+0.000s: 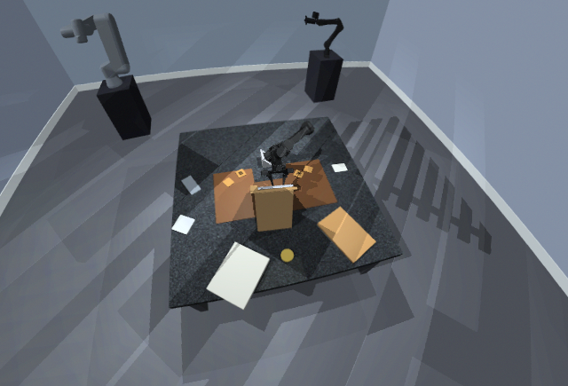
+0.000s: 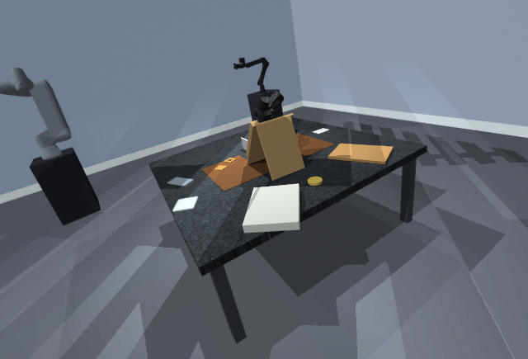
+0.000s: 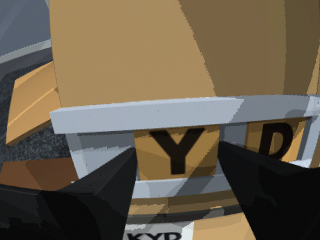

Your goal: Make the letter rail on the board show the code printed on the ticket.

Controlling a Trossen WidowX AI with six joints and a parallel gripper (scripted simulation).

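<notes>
My gripper tip is now 60 mm past the white ticket, 40 mm to the right of it and 90 mm above it. Also, from my gripper tip: white box (370 mm ahead, 330 mm to the right, 150 mm below); then brown mat (150 mm behind, 10 mm to the left, 160 mm below); then flat tan slab (340 mm ahead, 320 mm to the left, 160 mm below).
</notes>
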